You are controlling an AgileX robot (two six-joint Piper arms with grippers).
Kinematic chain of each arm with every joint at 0, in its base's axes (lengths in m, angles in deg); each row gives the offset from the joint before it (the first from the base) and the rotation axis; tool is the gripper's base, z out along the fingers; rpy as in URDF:
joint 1: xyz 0 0 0.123 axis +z
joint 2: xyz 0 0 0 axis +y
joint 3: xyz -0.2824 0 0.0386 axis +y
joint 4: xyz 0.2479 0 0.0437 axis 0.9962 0 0.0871
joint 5: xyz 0 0 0 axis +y
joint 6: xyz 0.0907 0 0.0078 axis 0.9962 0 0.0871
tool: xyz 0 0 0 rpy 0 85 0
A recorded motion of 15 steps. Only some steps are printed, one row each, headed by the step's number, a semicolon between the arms.
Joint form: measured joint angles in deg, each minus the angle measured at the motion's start. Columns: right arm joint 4, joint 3, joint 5, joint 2, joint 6, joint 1; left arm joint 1, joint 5, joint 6, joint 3, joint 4, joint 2.
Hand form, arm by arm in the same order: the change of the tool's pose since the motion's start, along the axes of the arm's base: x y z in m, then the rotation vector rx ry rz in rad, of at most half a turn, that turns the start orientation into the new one. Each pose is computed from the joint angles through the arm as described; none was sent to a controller.
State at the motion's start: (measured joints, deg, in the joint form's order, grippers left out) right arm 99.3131 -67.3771 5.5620 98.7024 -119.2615 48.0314; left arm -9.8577 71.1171 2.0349 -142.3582 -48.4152 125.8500
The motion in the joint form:
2: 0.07 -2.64 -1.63 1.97 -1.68 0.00; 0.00 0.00 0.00 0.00 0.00 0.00
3: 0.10 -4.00 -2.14 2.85 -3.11 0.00; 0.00 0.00 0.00 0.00 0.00 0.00
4: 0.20 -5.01 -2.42 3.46 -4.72 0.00; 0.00 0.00 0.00 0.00 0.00 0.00
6: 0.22 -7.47 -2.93 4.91 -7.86 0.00; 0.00 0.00 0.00 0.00 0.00 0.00
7: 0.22 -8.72 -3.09 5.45 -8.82 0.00; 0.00 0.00 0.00 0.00 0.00 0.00
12: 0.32 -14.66 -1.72 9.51 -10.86 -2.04; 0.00 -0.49 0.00 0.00 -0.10 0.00
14: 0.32 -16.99 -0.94 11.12 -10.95 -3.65; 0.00 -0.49 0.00 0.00 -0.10 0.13
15: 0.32 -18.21 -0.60 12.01 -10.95 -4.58; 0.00 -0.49 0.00 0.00 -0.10 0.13
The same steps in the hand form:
2: 0.0092 0.0064 0.0003 -0.0181 -0.0343 -0.0133; 0.0000 0.0000 0.0000 0.0000 0.0000 0.0000
3: 0.0132 0.0097 0.0014 -0.0289 -0.0594 -0.0111; 0.0000 0.0000 0.0000 0.0000 0.0000 0.0000
4: 0.0160 0.0122 0.0026 -0.0402 -0.0840 -0.0046; 0.0000 0.0000 0.0000 0.0000 0.0000 0.0000
6: 0.0225 0.0182 0.0055 -0.0612 -0.1367 0.0092; 0.0000 0.0000 0.0000 0.0000 0.0000 0.0000
7: 0.0254 0.0210 0.0085 -0.0626 -0.1575 0.0127; 0.0000 0.0000 0.0000 0.0000 0.0000 0.0000
12: 0.0504 0.0279 0.0113 -0.0501 -0.2004 0.0090; 0.0006 0.0000 0.0005 -0.0049 -0.0049 0.0053
14: 0.0647 0.0259 0.0121 -0.0388 -0.2083 -0.0074; 0.0012 -0.0001 -0.0005 -0.0045 -0.0027 0.0053
15: 0.0728 0.0240 0.0120 -0.0337 -0.2115 -0.0188; 0.0012 -0.0001 -0.0005 -0.0045 -0.0027 0.0053

